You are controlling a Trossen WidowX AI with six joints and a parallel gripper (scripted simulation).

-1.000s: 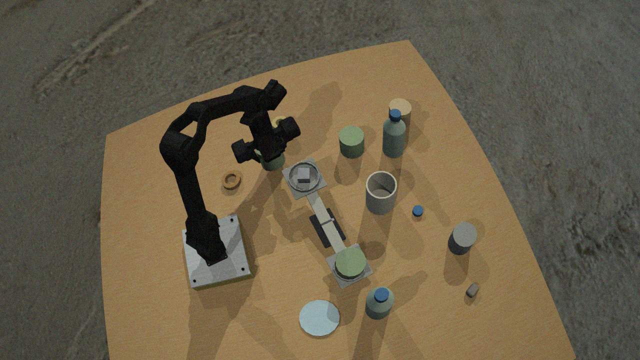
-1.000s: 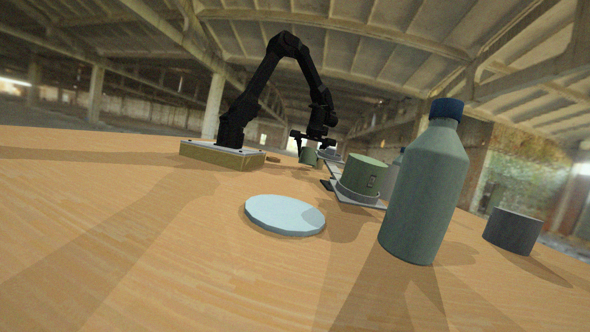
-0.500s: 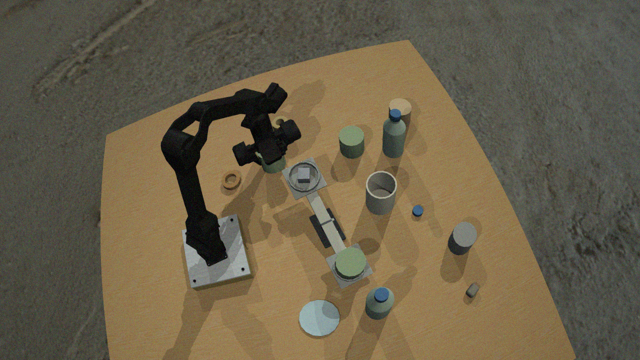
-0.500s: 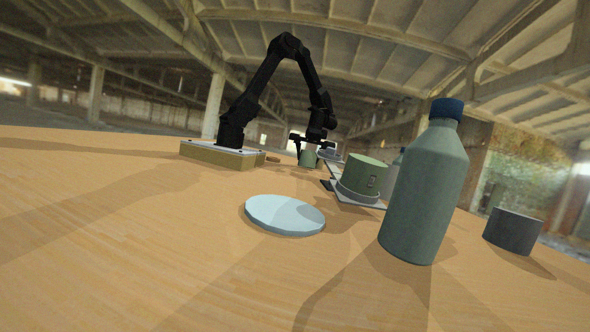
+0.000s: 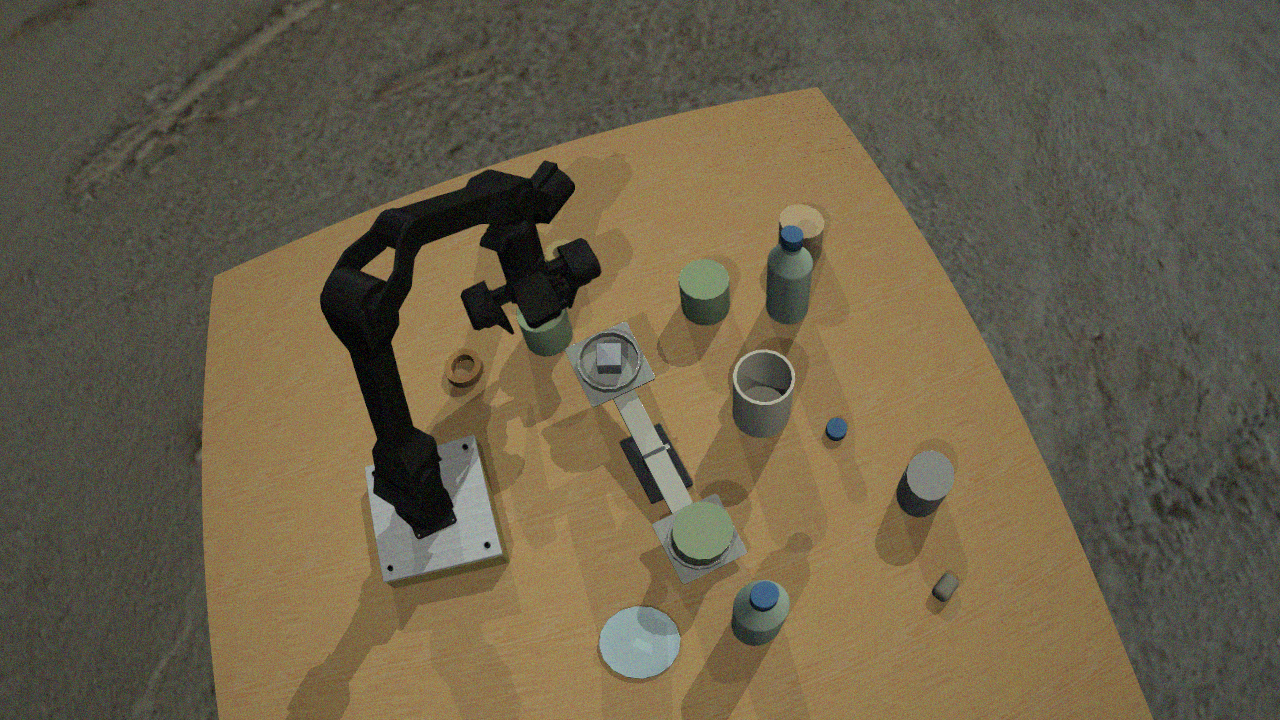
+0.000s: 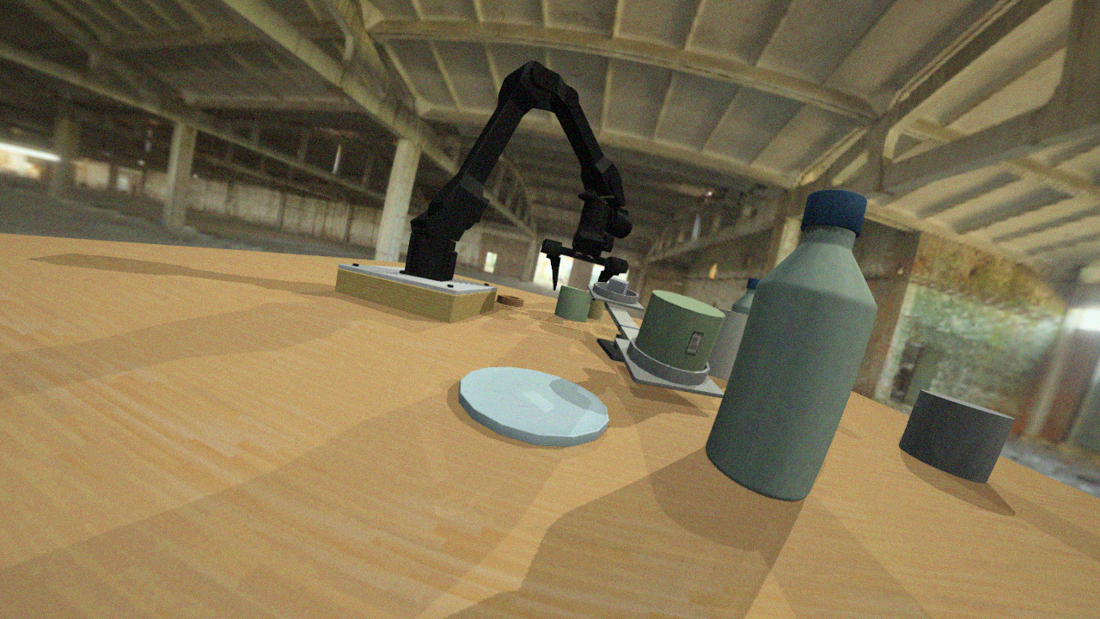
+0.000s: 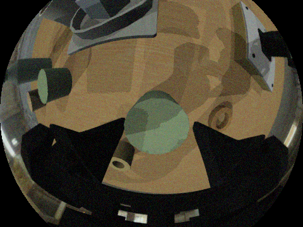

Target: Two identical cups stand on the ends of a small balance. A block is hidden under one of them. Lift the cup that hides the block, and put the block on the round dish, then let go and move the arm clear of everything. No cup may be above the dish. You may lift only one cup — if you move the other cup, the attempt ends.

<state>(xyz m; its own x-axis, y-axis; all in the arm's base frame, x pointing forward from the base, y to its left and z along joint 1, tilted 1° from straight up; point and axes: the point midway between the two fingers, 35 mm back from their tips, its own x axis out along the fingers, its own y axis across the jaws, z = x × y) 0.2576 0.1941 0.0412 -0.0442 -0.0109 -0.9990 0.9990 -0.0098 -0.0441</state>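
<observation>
The pale blue round dish lies 80 mm behind my gripper tip, 470 mm to the right of it and 50 mm below it. Also, from my gripper tip: blue cap 280 mm ahead, 330 mm to the right, 40 mm below; then grey cylinder 330 mm ahead, 470 mm to the right, 10 mm below.
</observation>
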